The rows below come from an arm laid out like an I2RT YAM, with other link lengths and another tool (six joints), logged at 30 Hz.
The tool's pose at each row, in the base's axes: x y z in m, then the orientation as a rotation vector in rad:
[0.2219, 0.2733, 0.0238, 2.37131, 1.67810, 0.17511]
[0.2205, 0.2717, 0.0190, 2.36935, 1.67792, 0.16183]
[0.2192, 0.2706, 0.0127, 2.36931, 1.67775, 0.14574]
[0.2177, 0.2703, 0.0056, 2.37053, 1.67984, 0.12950]
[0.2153, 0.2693, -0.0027, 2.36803, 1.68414, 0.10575]
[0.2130, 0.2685, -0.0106, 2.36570, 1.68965, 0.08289]
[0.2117, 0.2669, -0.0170, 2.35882, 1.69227, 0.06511]
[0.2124, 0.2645, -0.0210, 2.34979, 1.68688, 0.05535]
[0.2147, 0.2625, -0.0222, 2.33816, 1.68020, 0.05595]
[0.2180, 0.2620, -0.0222, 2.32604, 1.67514, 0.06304]
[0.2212, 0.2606, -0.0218, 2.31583, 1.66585, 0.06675]
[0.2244, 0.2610, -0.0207, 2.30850, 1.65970, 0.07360]
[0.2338, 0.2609, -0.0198, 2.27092, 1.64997, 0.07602]
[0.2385, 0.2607, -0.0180, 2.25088, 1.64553, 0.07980]
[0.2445, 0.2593, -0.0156, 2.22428, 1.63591, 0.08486]
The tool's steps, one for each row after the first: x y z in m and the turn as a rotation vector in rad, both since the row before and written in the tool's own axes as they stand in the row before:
[-0.0018, -0.0020, 0.0045, 0.00318, -0.00859, -0.00185]
[-0.0012, -0.0024, 0.0059, 0.00555, -0.00943, -0.00125]
[-0.0004, -0.0030, 0.0066, 0.00760, -0.00809, -0.00191]
[-0.0012, -0.0039, 0.0077, 0.00886, -0.01299, -0.00527]
[-0.0009, -0.0037, 0.0073, 0.00935, -0.01183, -0.00576]
[-0.0014, -0.0021, 0.0062, 0.00313, -0.01190, -0.00570]
[-0.0016, 0.0005, 0.0044, -0.00491, -0.01142, -0.00162]
[-0.0010, 0.0025, 0.0019, -0.01122, -0.00719, -0.00111]
[0.0006, 0.0032, 0.0007, -0.01333, -0.00306, -0.00161]
[-0.0003, 0.0035, 0.0005, -0.01260, -0.00586, 0.00116]
[0.0013, 0.0031, -0.0005, -0.01043, -0.00159, 0.00098]
[0.0029, 0.0089, 0.0012, -0.03130, -0.01784, -0.01033]
[0.0011, 0.0049, -0.0005, -0.01733, -0.00771, -0.00570]
[0.0003, 0.0066, -0.0004, -0.02465, -0.01174, -0.00560]

